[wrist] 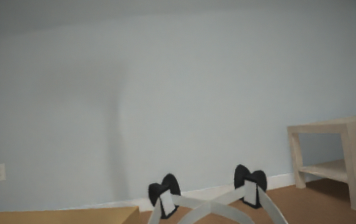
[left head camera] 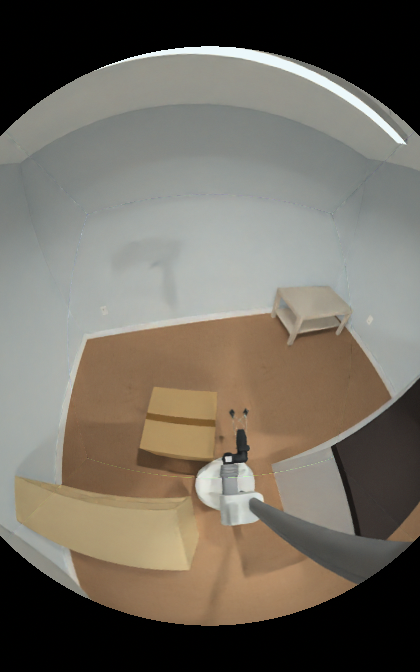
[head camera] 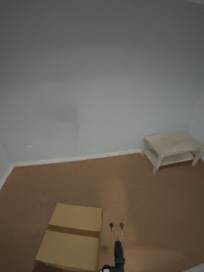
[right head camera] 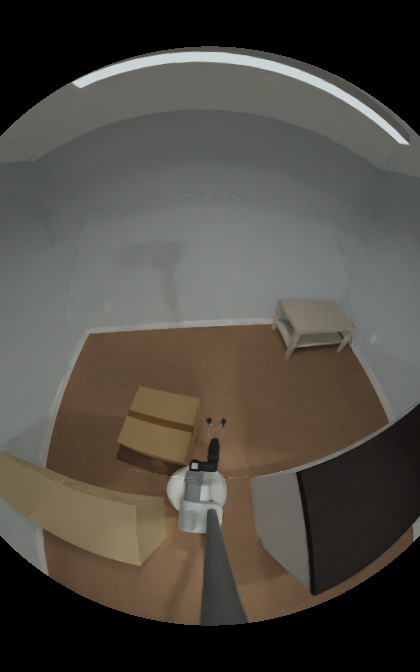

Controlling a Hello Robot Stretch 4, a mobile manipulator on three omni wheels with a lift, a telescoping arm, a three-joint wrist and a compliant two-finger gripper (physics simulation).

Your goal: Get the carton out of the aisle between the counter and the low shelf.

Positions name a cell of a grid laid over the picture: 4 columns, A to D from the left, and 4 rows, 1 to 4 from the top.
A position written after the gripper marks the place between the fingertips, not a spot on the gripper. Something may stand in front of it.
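The gripper (wrist: C4) shares the scene with a low tan shelf (left head camera: B4) and a carton (left head camera: B3) (right head camera: B3). A beige side table (right head camera: C2) (left head camera: C2) is there as well, and so is a white counter with dark top (right head camera: D4) (left head camera: D3).
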